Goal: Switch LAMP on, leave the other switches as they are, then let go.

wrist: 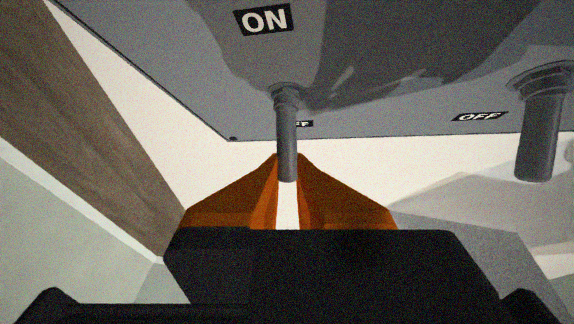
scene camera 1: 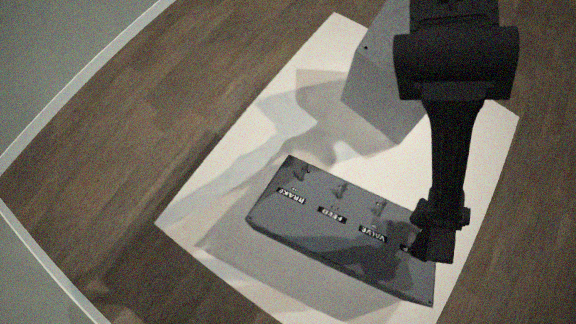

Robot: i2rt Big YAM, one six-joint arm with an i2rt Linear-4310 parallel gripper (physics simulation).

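Observation:
There's a grey switch panel (scene camera 1: 346, 233), and you'd also find the panel in the wrist view (wrist: 348, 76). The gripper (wrist: 287, 161) is there to be seen as well.

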